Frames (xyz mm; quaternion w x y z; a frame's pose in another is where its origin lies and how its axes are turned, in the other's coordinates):
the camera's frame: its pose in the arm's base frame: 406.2 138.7 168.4 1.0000 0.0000 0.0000 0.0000
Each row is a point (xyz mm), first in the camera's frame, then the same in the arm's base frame.
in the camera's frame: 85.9 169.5 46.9
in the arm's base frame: 492.1 308.2 215.3
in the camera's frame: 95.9 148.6 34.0
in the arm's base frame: 502.1 287.3 202.4
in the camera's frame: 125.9 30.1 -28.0
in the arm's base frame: 532.1 168.8 140.4
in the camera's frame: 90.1 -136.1 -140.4
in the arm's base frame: 496.3 2.6 28.0
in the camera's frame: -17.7 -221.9 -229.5
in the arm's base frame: 388.5 -83.2 -61.1
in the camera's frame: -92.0 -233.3 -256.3
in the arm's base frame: 314.2 -94.6 -87.9
